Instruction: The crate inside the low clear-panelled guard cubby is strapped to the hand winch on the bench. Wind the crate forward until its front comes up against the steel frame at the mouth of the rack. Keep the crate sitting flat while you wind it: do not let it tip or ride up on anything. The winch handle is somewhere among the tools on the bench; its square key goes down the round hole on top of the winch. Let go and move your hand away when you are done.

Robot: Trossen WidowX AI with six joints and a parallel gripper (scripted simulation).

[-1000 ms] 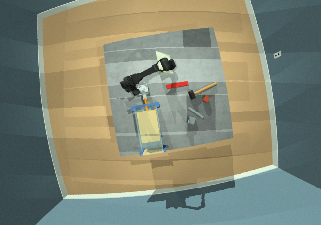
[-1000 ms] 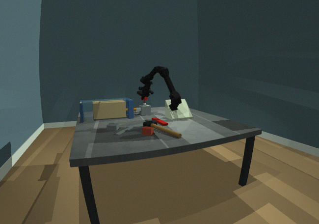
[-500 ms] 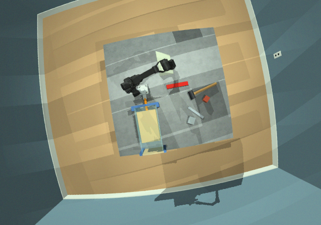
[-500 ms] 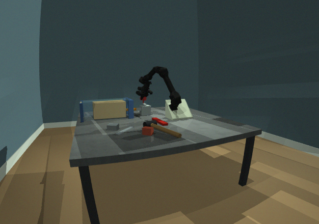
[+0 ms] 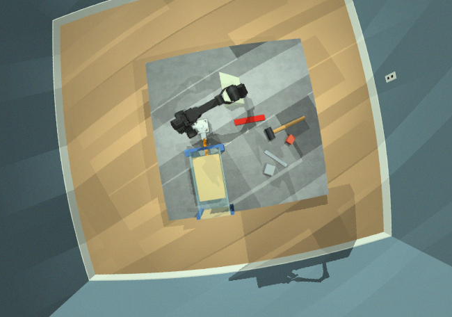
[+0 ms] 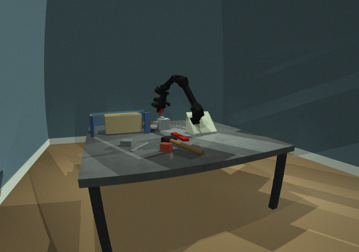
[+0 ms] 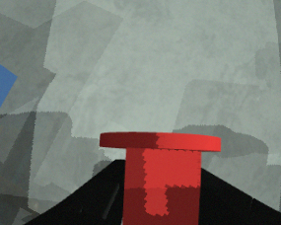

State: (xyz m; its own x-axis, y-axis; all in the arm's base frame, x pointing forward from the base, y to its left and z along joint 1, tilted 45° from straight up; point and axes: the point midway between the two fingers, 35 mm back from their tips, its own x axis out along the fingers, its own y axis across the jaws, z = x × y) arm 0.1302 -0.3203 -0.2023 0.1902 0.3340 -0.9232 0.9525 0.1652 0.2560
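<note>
My gripper tip is now 50 mm to the right of the winch handle and 30 mm above it. From my gripper tip the other things lie so: clear-panelled cubby: 410 mm ahead, 70 mm to the left, 20 mm below; grey winch: 110 mm to the left, 100 mm below, 10 mm behind; red spool-shaped handle grip: 10 mm to the left.
</note>
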